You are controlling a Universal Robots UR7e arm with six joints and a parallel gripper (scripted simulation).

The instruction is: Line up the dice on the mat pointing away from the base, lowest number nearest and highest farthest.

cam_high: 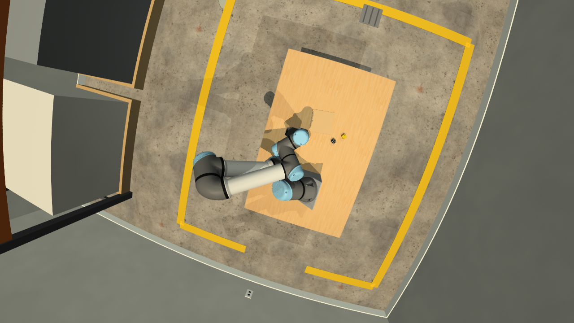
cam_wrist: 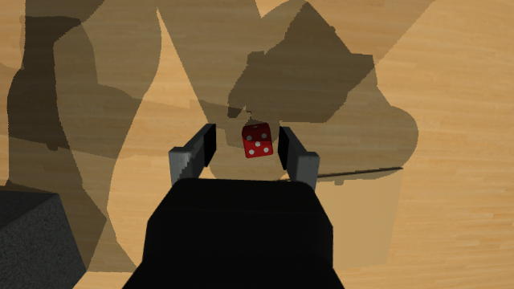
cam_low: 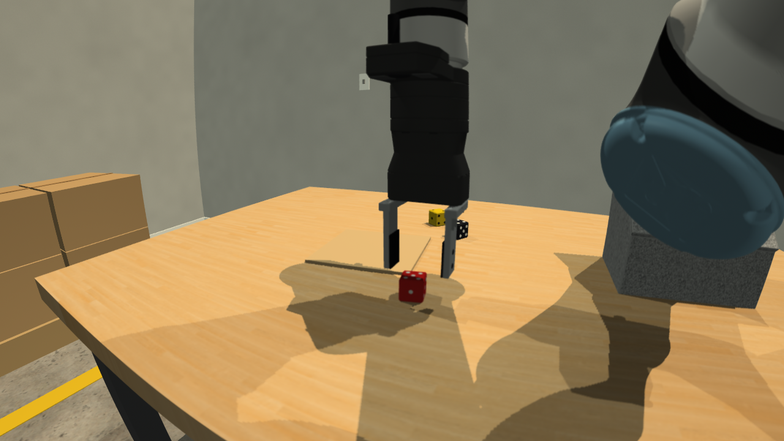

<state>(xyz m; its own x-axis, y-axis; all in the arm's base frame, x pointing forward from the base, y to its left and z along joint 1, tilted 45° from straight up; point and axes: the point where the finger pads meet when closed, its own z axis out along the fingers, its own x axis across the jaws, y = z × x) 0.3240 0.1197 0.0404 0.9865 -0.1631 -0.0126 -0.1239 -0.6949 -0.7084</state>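
Now: the red die 10 mm ahead of my hand, 10 mm to the right of it and 40 mm below it. The rest, counted from my hand: tan mat 100 mm ahead, 130 mm to the right, 50 mm below; then black die 10 mm behind, 220 mm to the right, 40 mm below; then yellow die 30 mm ahead, 280 mm to the right, 40 mm below.
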